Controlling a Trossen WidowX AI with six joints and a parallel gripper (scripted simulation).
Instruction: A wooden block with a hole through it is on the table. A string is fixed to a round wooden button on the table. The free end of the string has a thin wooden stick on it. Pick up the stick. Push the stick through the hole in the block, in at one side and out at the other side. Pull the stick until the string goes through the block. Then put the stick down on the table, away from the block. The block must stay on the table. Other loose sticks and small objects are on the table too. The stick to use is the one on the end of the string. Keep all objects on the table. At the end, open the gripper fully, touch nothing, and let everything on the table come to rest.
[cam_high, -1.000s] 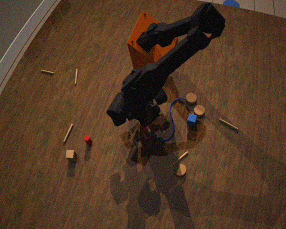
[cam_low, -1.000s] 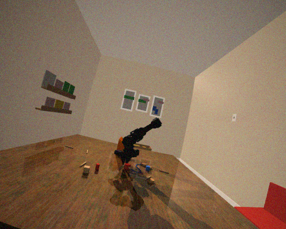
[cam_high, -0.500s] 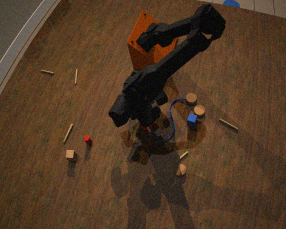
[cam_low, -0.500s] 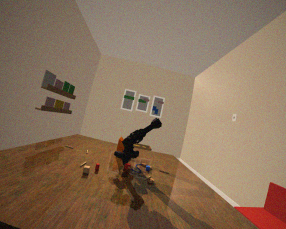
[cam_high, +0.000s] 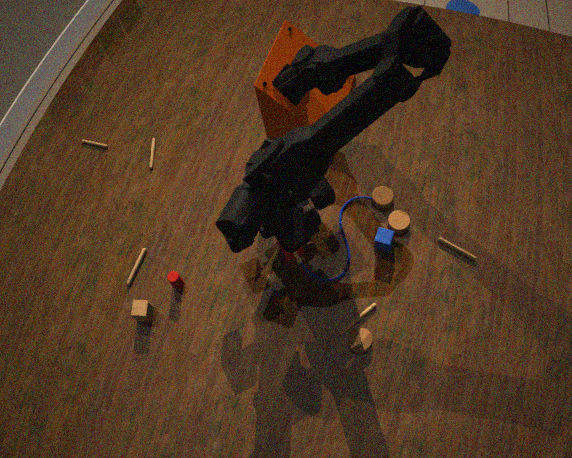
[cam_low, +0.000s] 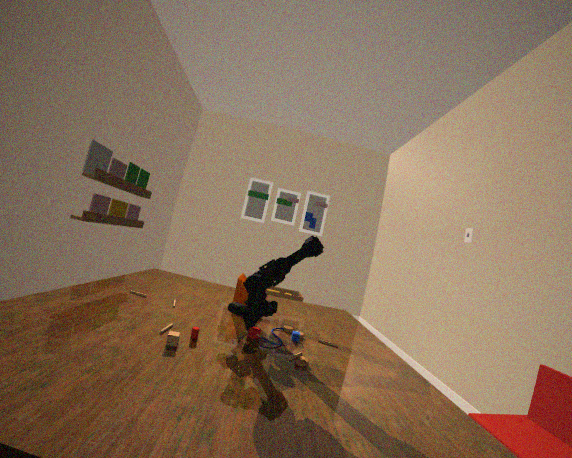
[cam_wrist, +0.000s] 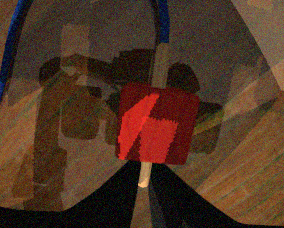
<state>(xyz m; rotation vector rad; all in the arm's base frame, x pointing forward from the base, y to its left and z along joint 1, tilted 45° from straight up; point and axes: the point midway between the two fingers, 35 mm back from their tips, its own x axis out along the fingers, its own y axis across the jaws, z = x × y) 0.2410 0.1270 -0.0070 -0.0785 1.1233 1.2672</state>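
My gripper tip is 2 cm to the right of the red cube, 2 cm short of it and 1 cm below it. The rest, counted from my gripper tip: thin wooden stick 3 cm to the left, 3 cm ahead, 1 cm above; blue cube 17 cm to the left, 5 cm behind, 1 cm above; round wooden button 14 cm to the left, 13 cm behind.
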